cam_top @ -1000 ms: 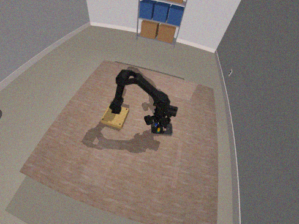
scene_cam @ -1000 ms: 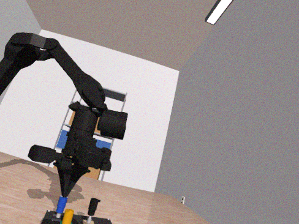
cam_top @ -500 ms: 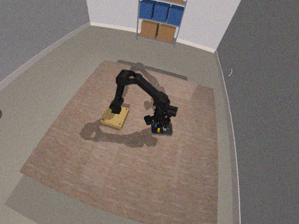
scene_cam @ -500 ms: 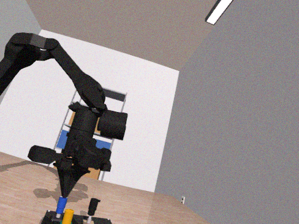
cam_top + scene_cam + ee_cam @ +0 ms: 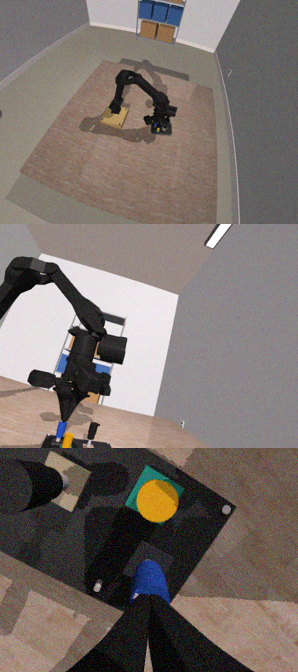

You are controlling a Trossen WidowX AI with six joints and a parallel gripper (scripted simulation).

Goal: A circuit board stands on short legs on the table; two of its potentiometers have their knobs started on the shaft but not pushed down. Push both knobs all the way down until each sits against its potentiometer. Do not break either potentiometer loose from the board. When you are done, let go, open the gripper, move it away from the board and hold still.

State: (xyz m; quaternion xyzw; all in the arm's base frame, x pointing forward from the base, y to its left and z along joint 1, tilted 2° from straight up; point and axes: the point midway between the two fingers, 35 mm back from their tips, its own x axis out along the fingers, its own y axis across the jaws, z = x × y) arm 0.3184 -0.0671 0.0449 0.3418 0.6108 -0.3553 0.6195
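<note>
My gripper tip is now 1 cm above the blue knob. Round my gripper tip: black knob 7 cm ahead, 2 cm to the right.
</note>
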